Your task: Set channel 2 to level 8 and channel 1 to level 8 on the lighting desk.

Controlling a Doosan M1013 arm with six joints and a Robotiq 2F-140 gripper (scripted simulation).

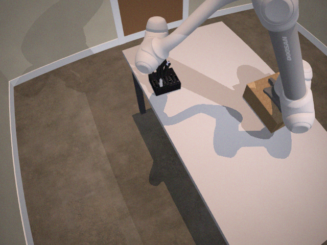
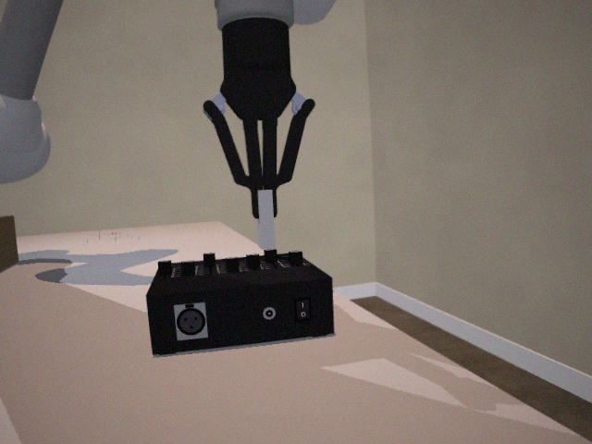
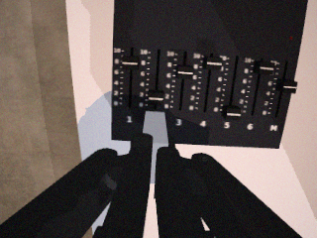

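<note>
The channel 2 fader cap is 40 mm below my hand and 20 mm to the right of it. From my hand the other things lie so: channel 1 fader cap (50 mm to the right, 40 mm below, 20 mm ahead); channel 5 fader cap (70 mm behind, 40 mm below, 10 mm to the right).
</note>
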